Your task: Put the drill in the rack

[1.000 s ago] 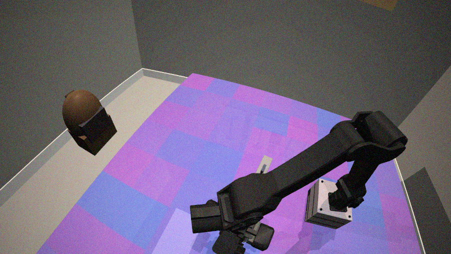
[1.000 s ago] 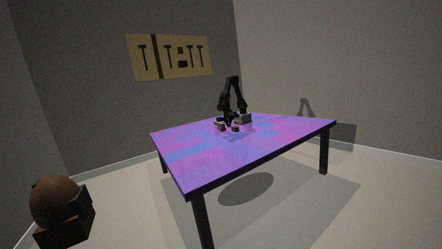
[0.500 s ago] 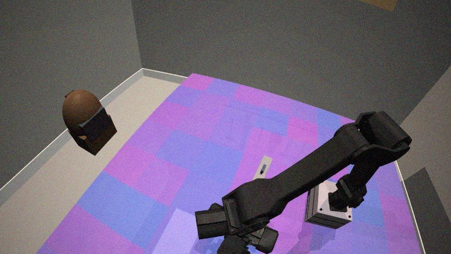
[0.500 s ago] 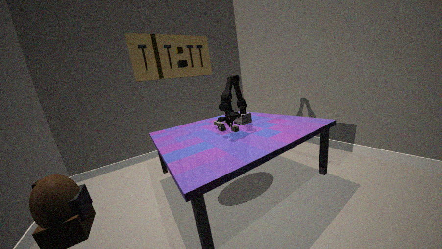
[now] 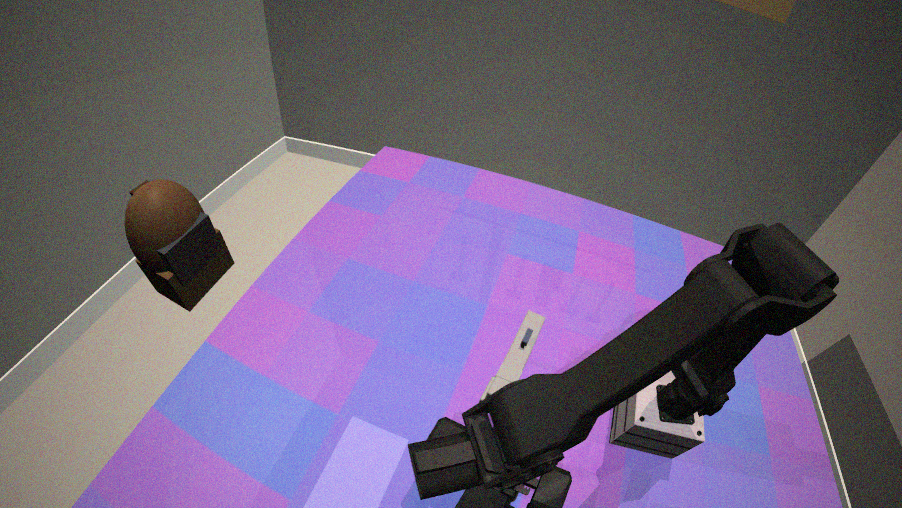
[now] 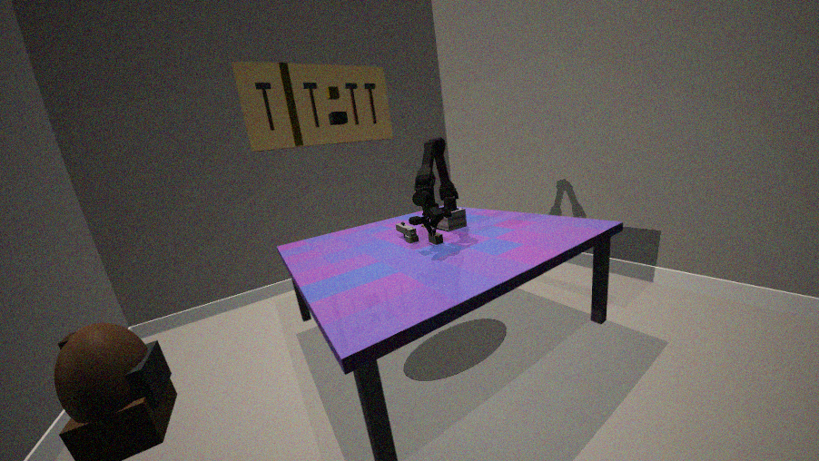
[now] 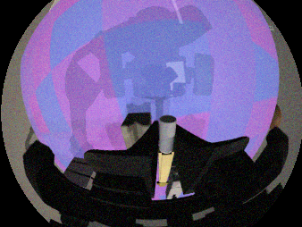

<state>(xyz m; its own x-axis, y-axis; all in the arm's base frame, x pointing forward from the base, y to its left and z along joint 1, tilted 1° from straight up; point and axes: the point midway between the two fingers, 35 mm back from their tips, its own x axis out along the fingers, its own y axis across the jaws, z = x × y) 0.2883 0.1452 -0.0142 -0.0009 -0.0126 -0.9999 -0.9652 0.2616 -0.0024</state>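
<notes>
Now: the drill 1 cm behind my gripper tip, 4 cm to the right of it and 3 cm above it. Round my gripper tip: long grey block 1 cm behind, 21 cm to the right; grooved grey rack 4 cm behind, 3 cm to the right, 3 cm below; dark key 2 cm behind, 24 cm to the right, 1 cm above.
</notes>
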